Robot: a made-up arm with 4 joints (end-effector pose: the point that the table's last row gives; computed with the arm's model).
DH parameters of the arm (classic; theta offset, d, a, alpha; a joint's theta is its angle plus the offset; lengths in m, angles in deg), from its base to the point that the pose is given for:
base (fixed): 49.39 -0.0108 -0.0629 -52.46
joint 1: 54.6 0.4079 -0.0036 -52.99
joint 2: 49.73 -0.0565 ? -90
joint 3: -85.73 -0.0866 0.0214 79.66
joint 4: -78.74 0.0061 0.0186 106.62
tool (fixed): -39.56 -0.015 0 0
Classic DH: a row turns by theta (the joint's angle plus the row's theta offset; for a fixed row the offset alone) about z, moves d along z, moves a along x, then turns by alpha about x.
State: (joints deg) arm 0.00 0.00 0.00 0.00
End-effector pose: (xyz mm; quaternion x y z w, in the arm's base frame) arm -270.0 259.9 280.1 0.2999 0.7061 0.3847 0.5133
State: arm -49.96 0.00 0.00 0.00
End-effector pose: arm -261.5 210.2 330.7 0.5002 0.3532 0.4615 0.6419
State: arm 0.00 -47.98 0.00 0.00
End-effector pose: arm -270.0 197.2 341.1 0.4827 0.4887 0.6385 0.3470
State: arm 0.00 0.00 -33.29 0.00
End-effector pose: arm -257.9 259.9 300.4 0.3975 0.8236 0.2827 0.2895
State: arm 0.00 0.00 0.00 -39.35
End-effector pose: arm -256.3 267.6 282.5 0.5515 0.5874 0.1920 0.5603
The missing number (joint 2, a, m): -0.03
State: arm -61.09 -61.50 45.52 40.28
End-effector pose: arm -310.1 142.8 320.3 0.2253 -0.2667 0.4969 0.7945
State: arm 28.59 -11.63 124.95 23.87
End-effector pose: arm -244.4 266.3 202.5 -0.3464 0.0285 0.5024 0.7917
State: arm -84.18 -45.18 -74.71 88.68
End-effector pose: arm -348.3 85.9 287.1 -0.2777 -0.0309 0.9162 0.2874
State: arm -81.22 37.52 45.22 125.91
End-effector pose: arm -232.2 159.6 282.7 -0.4614 0.6849 0.1027 0.5545
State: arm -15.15 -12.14 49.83 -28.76
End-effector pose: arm -250.5 248.2 295.6 0.4642 0.1655 0.4520 0.7435
